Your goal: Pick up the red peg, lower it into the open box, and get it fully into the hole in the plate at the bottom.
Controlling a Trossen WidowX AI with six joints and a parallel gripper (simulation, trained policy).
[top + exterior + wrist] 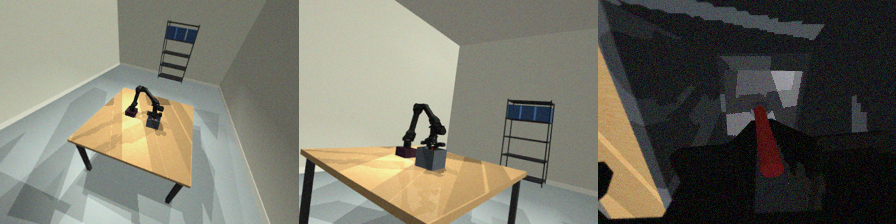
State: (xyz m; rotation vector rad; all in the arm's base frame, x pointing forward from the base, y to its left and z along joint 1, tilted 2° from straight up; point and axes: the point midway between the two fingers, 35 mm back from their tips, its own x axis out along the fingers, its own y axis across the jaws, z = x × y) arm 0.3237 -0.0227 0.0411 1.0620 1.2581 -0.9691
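The red peg is 2 cm above my gripper tip. From my gripper tip the other things lie so: plate: 1 cm to the right, 4 cm below.
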